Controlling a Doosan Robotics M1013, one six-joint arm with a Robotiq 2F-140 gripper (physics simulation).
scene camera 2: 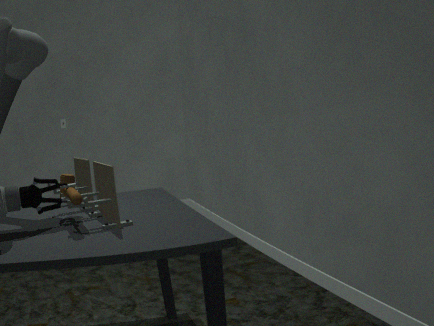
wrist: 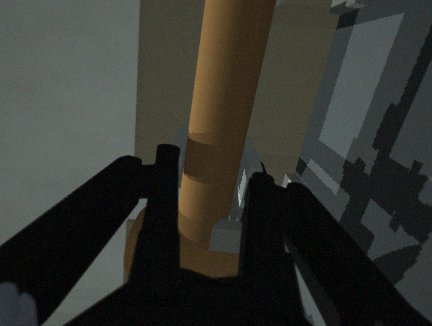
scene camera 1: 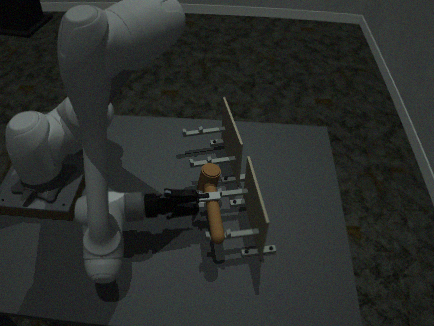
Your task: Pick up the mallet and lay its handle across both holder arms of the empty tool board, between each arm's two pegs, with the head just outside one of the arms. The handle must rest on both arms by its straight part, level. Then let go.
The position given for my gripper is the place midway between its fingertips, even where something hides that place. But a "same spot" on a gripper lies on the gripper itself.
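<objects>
You can see my gripper in scene camera 1 (219, 200), and it's there in scene camera 2 and in the wrist view too. On my gripper, (scene camera 2: 40, 182) and (wrist: 52, 253) are the same spot.
</objects>
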